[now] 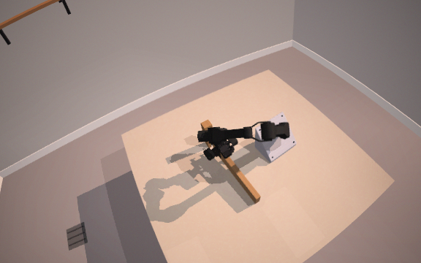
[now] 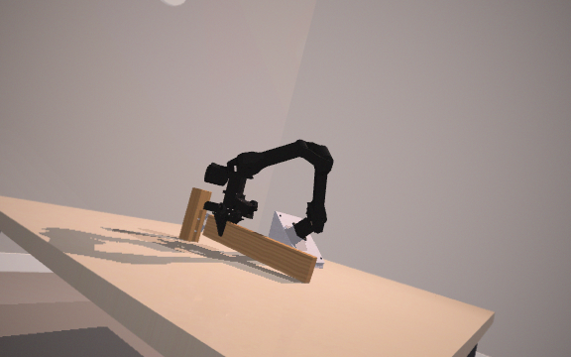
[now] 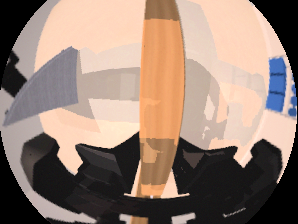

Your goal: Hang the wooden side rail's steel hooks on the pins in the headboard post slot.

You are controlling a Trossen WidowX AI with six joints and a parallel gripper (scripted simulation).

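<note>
Now: the headboard post 2 cm ahead of my gripper tip, 15 cm to the right of it and 4 cm above it.
</note>
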